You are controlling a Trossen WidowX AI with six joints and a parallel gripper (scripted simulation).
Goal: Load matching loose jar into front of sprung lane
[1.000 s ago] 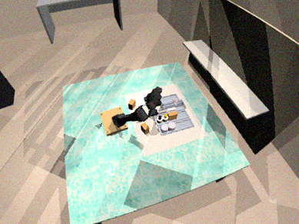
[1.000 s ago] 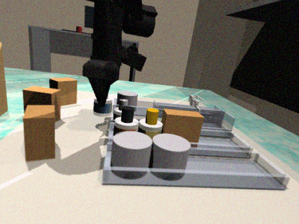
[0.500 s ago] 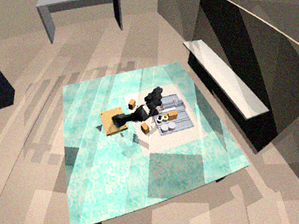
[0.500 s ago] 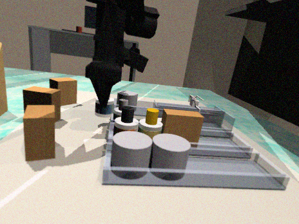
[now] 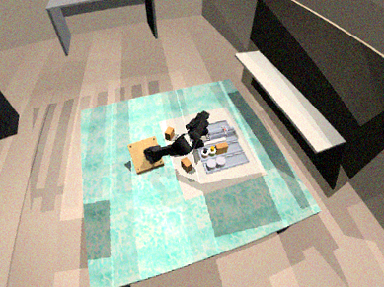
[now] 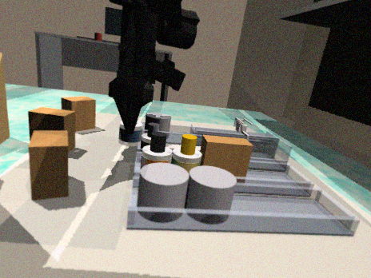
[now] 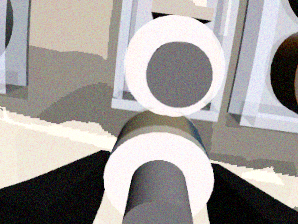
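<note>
The orange box is 150 mm ahead of my gripper tip, 100 mm to the right of it and 10 mm below it.
</note>
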